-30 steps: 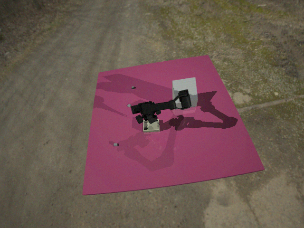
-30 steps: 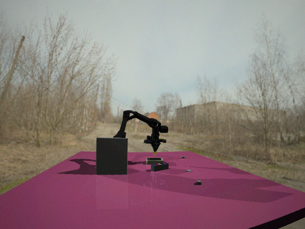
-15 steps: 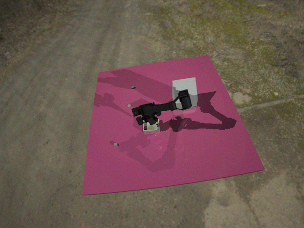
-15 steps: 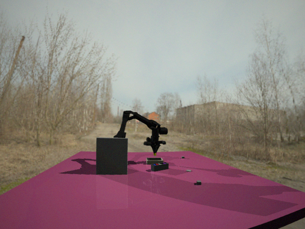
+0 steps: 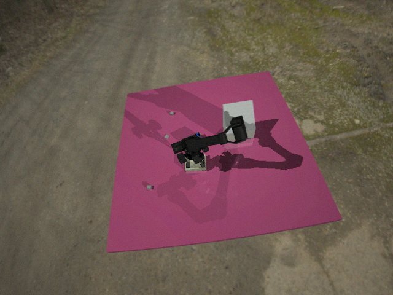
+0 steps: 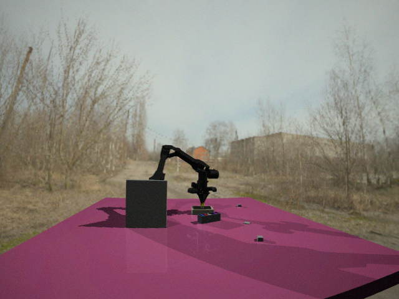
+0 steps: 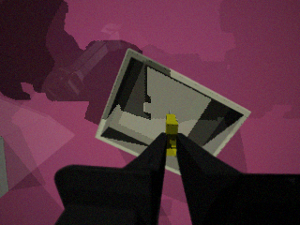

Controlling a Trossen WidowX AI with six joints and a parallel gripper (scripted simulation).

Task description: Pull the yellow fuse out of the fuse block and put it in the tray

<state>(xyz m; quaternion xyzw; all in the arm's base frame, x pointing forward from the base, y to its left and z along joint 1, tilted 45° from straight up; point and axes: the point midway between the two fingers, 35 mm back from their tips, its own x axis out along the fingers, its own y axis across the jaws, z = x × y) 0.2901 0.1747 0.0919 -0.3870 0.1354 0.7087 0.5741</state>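
The yellow fuse is 2 cm below my gripper tip. Also, from my gripper tip: grey tray 5 cm below.
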